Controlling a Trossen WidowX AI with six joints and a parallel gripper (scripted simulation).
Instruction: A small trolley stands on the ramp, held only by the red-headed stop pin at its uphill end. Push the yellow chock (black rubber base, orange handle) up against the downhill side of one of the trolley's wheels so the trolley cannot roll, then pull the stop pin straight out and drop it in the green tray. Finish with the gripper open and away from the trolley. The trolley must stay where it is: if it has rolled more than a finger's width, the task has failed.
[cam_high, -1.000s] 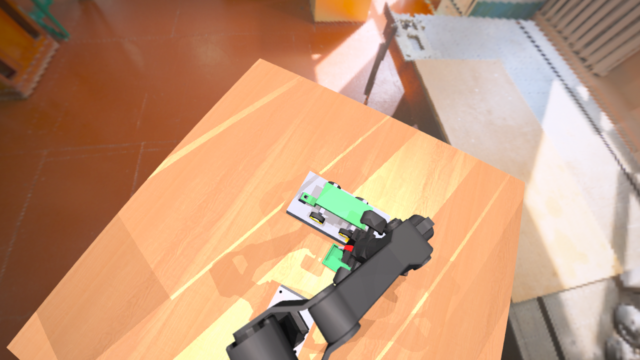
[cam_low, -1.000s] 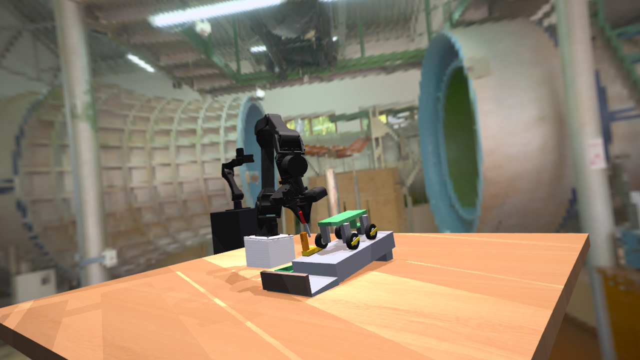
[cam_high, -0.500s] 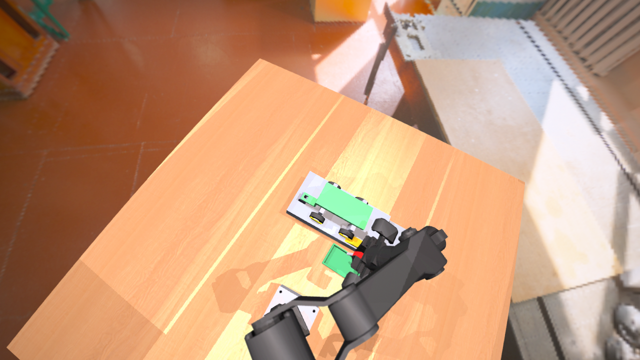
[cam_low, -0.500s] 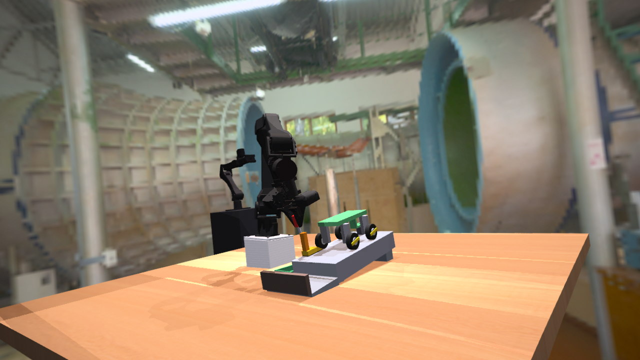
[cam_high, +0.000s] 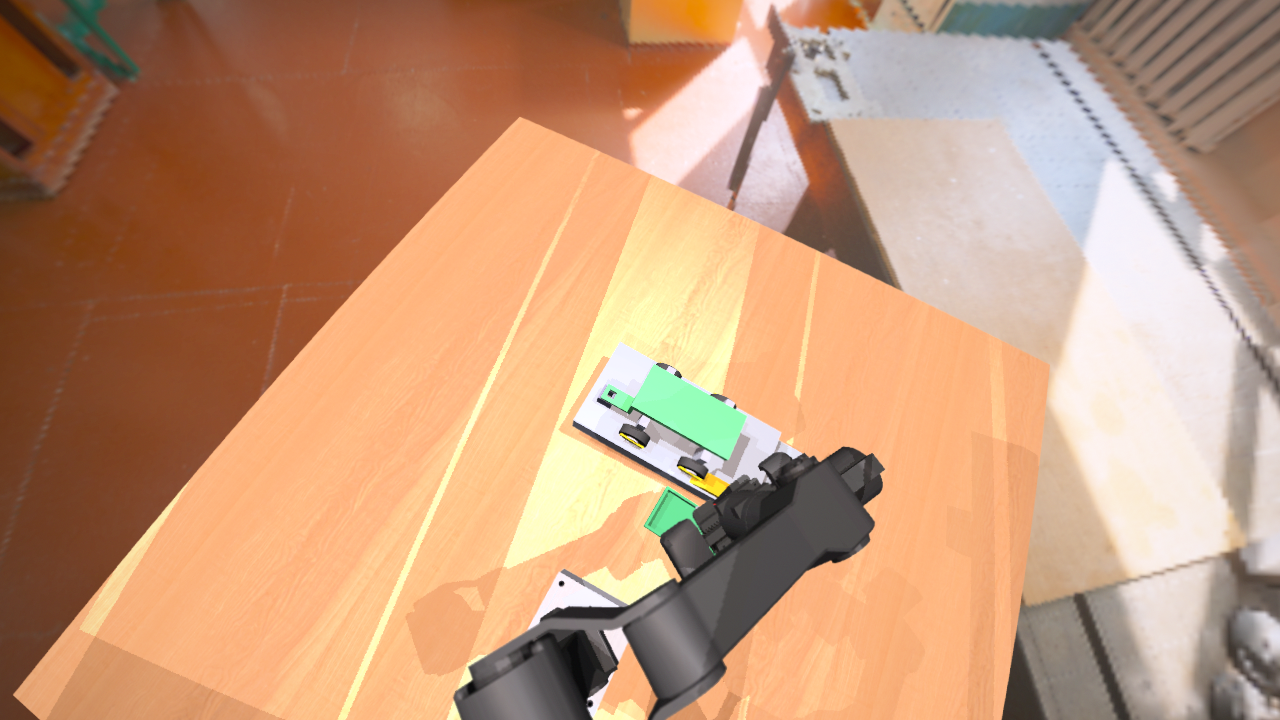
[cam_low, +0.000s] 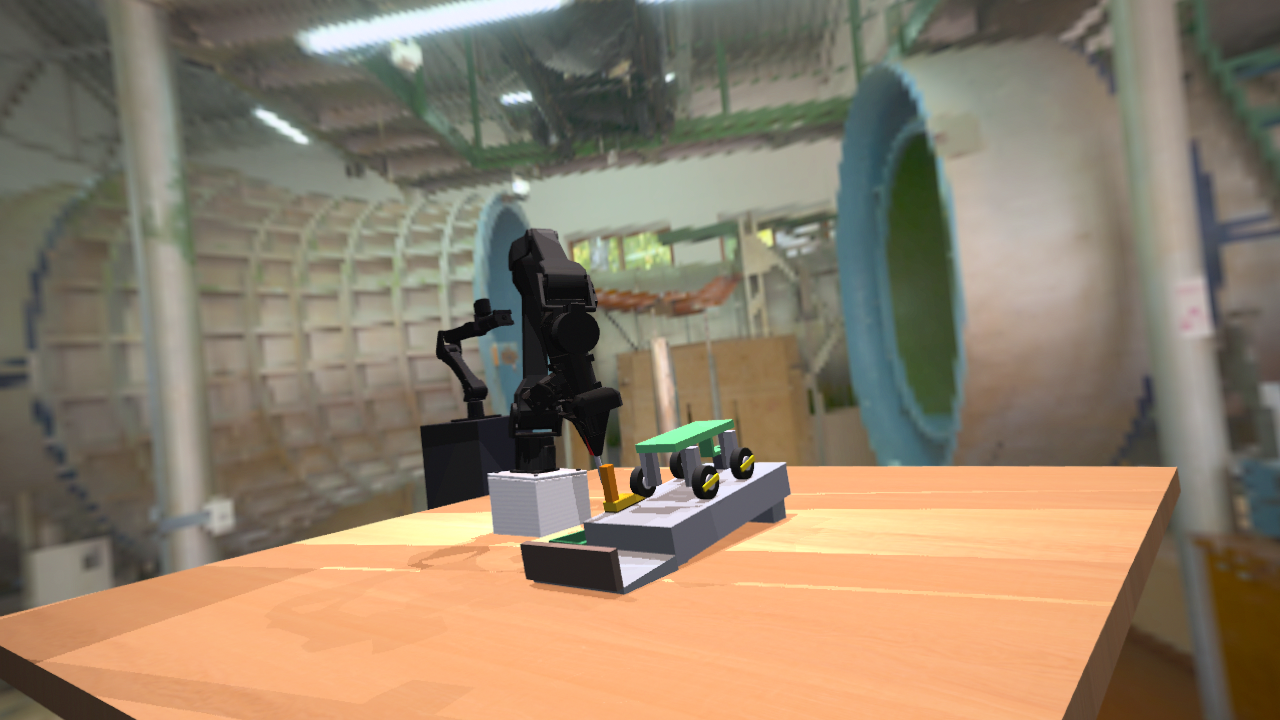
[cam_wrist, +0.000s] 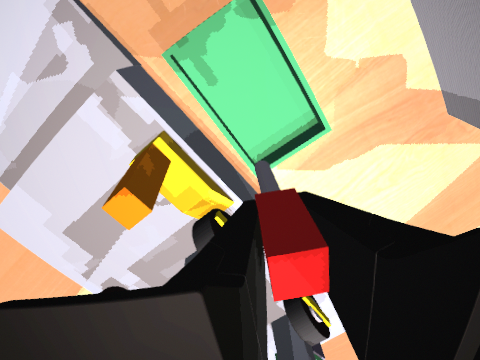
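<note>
Right now the stop pin is right at my gripper tip. The rest, counted from my gripper tip: yellow chock: 50 mm below, 40 mm ahead, 10 mm to the right; trolley: 120 mm ahead, 70 mm to the left, 30 mm below; green tray: 140 mm below, 20 mm behind.
</note>
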